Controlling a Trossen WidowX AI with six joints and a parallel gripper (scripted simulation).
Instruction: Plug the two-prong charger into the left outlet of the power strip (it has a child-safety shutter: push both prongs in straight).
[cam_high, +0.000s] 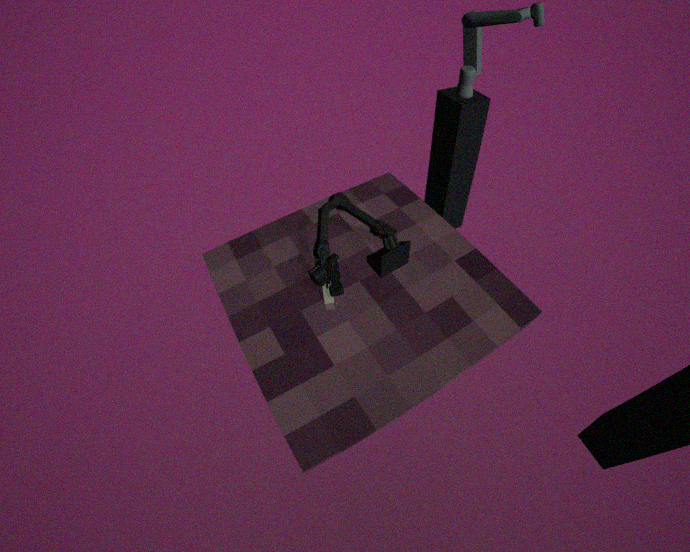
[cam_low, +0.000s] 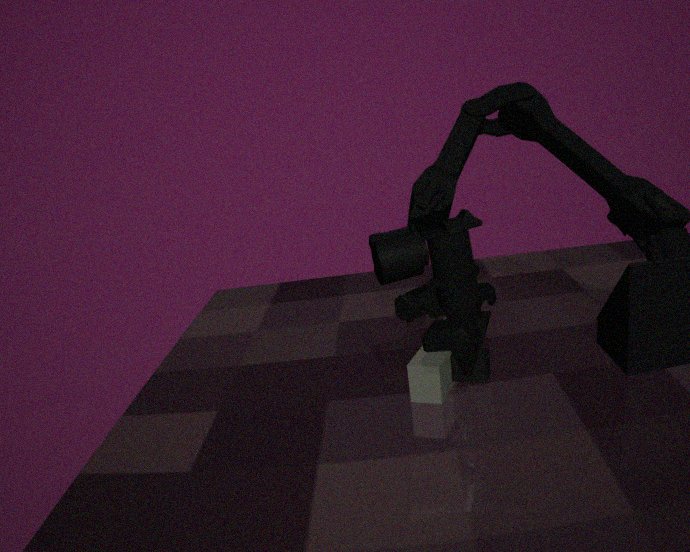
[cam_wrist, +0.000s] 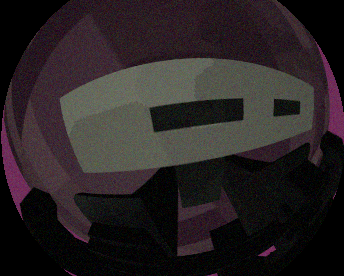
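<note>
Right now the charger is 10 mm ahead of my gripper tip and 10 mm above it.
</note>
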